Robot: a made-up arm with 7 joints.
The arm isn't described. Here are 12 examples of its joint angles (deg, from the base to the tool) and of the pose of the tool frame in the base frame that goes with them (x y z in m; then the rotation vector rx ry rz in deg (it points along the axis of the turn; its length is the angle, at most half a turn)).
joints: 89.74 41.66 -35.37 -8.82 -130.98 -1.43 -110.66
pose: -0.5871 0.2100 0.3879 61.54 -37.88 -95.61
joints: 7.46 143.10 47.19 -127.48 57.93 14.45 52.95
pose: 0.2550 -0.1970 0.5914 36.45 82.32 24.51
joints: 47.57 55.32 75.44 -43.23 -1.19 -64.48 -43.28
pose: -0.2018 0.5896 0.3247 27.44 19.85 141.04
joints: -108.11 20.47 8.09 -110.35 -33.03 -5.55 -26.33
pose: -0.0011 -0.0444 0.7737 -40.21 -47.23 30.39
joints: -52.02 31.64 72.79 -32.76 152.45 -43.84 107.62
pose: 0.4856 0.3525 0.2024 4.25 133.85 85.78
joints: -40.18 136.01 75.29 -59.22 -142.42 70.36 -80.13
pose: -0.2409 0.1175 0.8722 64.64 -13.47 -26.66
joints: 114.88 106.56 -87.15 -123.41 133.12 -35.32 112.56
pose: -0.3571 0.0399 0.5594 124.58 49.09 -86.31
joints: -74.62 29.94 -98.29 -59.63 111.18 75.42 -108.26
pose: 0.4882 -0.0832 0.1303 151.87 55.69 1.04
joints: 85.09 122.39 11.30 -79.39 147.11 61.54 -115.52
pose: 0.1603 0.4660 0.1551 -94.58 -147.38 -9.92
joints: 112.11 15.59 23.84 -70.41 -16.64 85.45 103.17
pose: -0.5106 0.2352 0.2820 55.06 29.75 -114.69
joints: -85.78 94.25 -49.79 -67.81 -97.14 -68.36 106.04
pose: 0.3658 0.2108 0.6473 50.95 90.98 87.11
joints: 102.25 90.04 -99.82 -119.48 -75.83 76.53 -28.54
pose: -0.3339 -0.0808 0.4810 164.81 59.50 -22.74
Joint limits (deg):
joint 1: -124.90..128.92
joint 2: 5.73..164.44
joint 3: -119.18..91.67
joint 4: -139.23..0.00
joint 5: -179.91..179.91
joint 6: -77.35..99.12
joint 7: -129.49..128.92
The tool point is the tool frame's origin. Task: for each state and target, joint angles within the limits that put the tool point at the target. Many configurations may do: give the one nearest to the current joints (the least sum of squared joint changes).
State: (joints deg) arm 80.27 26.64 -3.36 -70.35 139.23 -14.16 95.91
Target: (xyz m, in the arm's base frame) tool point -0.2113 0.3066 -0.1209
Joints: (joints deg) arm 50.66 32.07 4.71 -61.03 135.23 -14.49 96.45
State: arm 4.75 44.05 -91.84 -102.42 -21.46 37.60 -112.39
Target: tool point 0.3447 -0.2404 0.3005
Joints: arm -48.25 22.73 -52.09 -98.75 -18.95 32.74 -113.29
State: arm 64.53 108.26 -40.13 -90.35 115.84 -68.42 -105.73
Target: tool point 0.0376 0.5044 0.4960
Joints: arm 55.86 160.66 -78.69 -86.84 118.83 -63.25 -103.65
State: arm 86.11 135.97 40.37 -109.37 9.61 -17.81 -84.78
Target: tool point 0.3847 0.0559 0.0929
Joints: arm 88.40 149.27 45.36 -103.70 10.33 -19.40 -85.81
